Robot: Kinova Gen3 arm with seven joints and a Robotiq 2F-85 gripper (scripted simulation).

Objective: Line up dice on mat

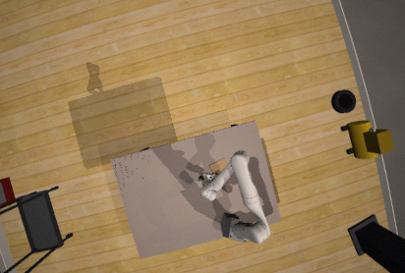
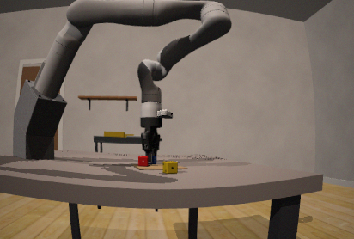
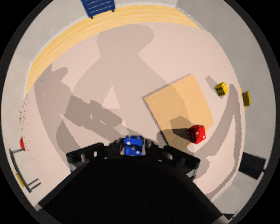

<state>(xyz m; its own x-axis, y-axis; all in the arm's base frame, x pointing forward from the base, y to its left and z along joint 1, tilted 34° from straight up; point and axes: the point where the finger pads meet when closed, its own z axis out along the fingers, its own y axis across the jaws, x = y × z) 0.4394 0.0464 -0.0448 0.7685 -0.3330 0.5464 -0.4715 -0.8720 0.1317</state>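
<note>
The blue die is 10 mm below my hand. Also, from my hand: yellow die 280 mm to the right, 10 mm below, 10 mm behind; red die 120 mm to the right, 50 mm behind; tan mat 130 mm to the right, 20 mm below, 10 mm behind.
</note>
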